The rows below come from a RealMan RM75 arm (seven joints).
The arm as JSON. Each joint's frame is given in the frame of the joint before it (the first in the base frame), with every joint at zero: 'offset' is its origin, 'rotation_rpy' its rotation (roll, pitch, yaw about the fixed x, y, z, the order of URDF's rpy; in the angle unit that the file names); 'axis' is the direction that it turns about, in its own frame. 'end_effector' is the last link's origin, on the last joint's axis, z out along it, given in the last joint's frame.
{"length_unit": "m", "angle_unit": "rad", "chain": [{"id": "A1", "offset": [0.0, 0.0, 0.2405], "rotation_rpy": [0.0, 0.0, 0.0], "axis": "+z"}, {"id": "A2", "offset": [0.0, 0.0, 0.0], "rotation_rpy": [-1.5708, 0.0, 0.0], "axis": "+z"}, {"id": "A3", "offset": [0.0, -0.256, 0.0], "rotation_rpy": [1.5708, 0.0, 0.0], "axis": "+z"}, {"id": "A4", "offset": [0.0, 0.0, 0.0], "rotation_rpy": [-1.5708, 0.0, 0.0], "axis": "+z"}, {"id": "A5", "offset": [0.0, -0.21, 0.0], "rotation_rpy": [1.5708, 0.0, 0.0], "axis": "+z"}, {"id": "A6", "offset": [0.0, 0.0, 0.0], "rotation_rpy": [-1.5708, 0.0, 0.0], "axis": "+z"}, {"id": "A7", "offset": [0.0, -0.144, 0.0], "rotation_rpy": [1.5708, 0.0, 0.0], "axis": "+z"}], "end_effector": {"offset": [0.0, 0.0, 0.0], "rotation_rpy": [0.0, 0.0, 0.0]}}
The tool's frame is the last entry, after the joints.
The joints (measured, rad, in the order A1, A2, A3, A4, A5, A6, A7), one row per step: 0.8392 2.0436 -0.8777 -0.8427 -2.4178 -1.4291 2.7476; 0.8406 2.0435 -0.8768 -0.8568 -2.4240 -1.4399 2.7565; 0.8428 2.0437 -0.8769 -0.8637 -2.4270 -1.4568 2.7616; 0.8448 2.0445 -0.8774 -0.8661 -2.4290 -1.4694 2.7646; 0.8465 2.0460 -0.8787 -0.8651 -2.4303 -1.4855 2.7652; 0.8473 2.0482 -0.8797 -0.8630 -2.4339 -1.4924 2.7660; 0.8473 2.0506 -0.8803 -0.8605 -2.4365 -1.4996 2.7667; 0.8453 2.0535 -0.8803 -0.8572 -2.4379 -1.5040 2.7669; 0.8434 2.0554 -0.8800 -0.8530 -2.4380 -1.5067 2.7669; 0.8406 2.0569 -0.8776 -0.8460 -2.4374 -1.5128 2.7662; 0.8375 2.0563 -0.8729 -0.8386 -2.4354 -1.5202 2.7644; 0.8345 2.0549 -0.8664 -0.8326 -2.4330 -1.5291 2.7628; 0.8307 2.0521 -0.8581 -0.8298 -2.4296 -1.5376 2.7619; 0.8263 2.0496 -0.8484 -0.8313 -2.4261 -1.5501 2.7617; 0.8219 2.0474 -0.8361 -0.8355 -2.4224 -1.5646 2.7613; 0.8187 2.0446 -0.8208 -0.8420 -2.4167 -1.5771 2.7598; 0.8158 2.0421 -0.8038 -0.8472 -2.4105 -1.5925 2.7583
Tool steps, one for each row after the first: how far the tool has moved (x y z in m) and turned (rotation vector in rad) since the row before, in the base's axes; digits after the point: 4 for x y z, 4 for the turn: -0.0019 0.0002 0.0023 -0.0002 -0.0044 0.0008; -0.0018 -0.0013 0.0005 -0.0120 -0.0010 0.0009; -0.0012 -0.0013 -0.0004 -0.0117 -0.0002 0.0001; -0.0008 -0.0024 -0.0015 -0.0187 0.0007 0.0000; 0.0000 -0.0015 -0.0016 -0.0109 -0.0016 -0.0018; 0.0003 -0.0017 -0.0017 -0.0113 -0.0001 -0.0028; 0.0010 -0.0018 -0.0019 -0.0090 0.0015 -0.0049; 0.0010 -0.0015 -0.0016 -0.0069 0.0023 -0.0051; 0.0018 -0.0022 -0.0017 -0.0107 0.0048 -0.0082; 0.0021 -0.0020 -0.0007 -0.0093 0.0065 -0.0087; 0.0019 -0.0018 0.0001 -0.0080 0.0076 -0.0086; 0.0019 -0.0012 0.0014 -0.0030 0.0085 -0.0085; 0.0014 -0.0014 0.0021 -0.0031 0.0097 -0.0076; 0.0010 -0.0013 0.0027 -0.0017 0.0115 -0.0066; 0.0002 -0.0003 0.0037 0.0046 0.0140 -0.0037; 0.0002 -0.0008 0.0036 0.0018 0.0166 -0.0046
